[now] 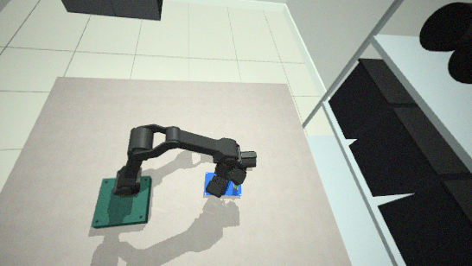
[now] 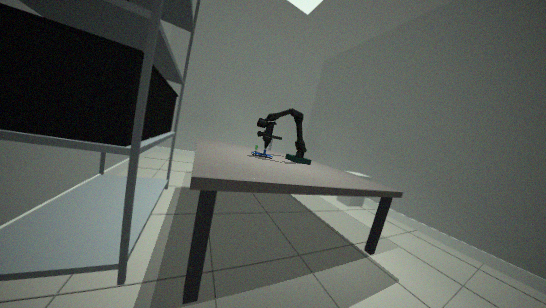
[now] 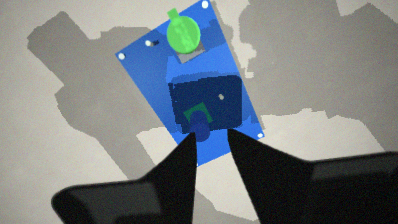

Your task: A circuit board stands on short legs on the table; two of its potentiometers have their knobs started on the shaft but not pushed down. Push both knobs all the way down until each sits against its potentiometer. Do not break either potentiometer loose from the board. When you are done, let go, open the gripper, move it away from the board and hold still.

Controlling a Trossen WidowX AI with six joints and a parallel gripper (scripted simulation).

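The blue knob lies 30 mm below my gripper tip and 10 mm to the left of it. Also, from my gripper tip: green knob (70 mm ahead, 20 mm to the right).
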